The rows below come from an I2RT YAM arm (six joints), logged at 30 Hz.
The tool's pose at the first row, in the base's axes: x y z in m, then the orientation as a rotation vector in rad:
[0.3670, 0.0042, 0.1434, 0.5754, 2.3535, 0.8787]
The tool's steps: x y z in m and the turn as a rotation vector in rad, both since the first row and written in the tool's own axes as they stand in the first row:
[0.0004, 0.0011, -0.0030, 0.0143, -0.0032, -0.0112]
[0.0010, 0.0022, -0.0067, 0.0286, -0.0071, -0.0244]
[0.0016, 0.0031, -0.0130, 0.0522, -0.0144, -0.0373]
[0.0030, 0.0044, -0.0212, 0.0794, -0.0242, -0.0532]
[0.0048, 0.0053, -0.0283, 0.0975, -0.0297, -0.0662]
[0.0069, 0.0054, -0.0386, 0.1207, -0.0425, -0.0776]
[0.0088, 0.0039, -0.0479, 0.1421, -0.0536, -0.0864]
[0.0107, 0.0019, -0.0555, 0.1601, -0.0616, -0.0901]
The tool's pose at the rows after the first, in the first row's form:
[0.3650, 0.0038, 0.1459, 0.5685, 2.3597, 0.8560]
[0.3625, 0.0032, 0.1488, 0.5593, 2.3652, 0.8320]
[0.3582, 0.0013, 0.1532, 0.5552, 2.3725, 0.7960]
[0.3523, -0.0007, 0.1588, 0.5495, 2.3792, 0.7534]
[0.3466, -0.0023, 0.1632, 0.5424, 2.3844, 0.7244]
[0.3386, -0.0058, 0.1691, 0.5414, 2.3851, 0.6871]
[0.3310, -0.0100, 0.1732, 0.5424, 2.3860, 0.6537]
[0.3244, -0.0138, 0.1760, 0.5472, 2.3876, 0.6278]

